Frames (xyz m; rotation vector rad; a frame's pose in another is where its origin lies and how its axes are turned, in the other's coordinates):
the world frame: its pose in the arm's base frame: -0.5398 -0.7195 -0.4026 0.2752 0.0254 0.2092
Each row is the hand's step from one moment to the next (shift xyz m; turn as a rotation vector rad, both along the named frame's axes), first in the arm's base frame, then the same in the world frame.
Working: the arm's base frame: its pose in the world frame: 0.6794 0.6778 0.2240 -0.2752 -0.0254 -0.2092

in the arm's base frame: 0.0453 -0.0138 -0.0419 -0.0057 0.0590 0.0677
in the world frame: 0.0413 -0.0335 -0.0342 0.0070 0.0751 0.0491
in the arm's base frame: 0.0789 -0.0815 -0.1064 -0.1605 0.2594 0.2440
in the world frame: 0.0598 -0.1216 -0.0764 -0.1020 0.3429 0.1569
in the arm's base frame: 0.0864 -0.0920 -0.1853 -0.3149 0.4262 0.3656
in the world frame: 0.0647 -0.1544 -0.1491 -0.2178 0.5640 0.2211
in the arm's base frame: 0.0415 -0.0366 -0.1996 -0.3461 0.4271 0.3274
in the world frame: 0.0322 -0.0972 -0.1801 -0.2483 0.5608 0.1825
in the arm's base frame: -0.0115 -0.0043 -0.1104 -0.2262 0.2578 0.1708
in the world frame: -0.0125 -0.0318 -0.1057 -0.1669 0.3347 0.0834
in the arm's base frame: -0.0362 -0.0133 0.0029 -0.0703 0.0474 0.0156
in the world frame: -0.0382 -0.0044 0.0044 -0.0588 0.0630 -0.0014
